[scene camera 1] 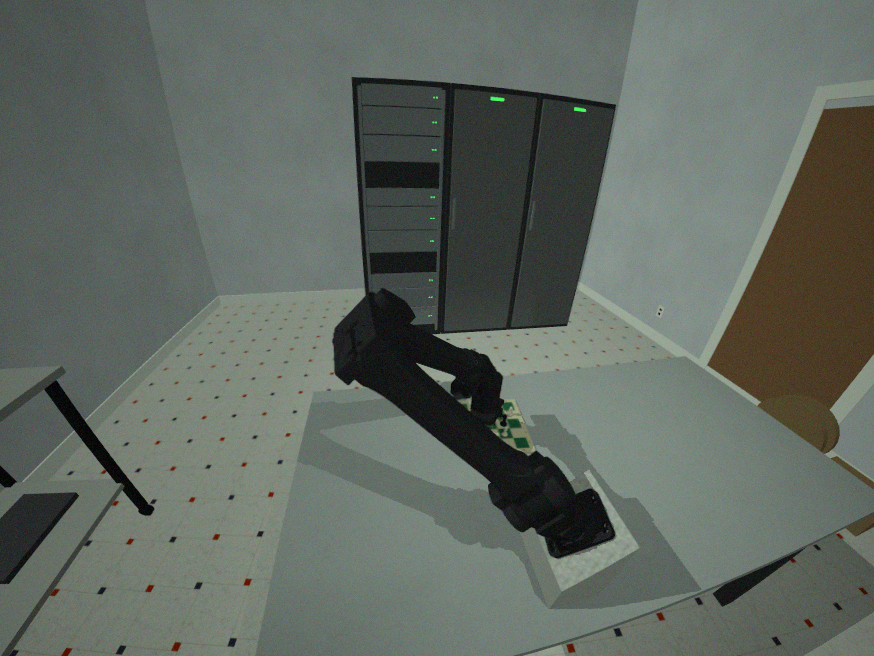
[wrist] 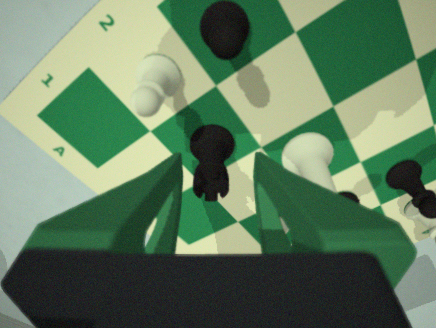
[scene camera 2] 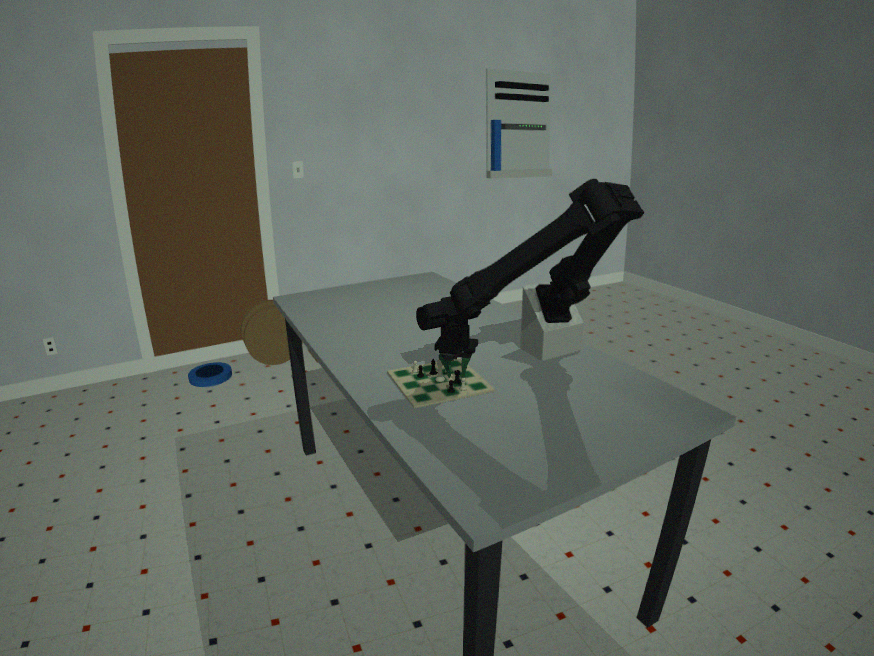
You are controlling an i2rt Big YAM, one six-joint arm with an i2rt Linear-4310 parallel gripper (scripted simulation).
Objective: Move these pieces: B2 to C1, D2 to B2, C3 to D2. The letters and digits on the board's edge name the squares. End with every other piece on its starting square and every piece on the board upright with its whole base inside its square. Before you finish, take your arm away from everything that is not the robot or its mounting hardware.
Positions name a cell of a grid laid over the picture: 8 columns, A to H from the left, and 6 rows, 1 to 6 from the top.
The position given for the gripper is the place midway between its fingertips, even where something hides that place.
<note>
In view: the gripper (wrist: E4), a chessboard (scene camera 1: E5) and a white pawn (wrist: C2).
The chessboard is seen too in the wrist view (wrist: G2).
</note>
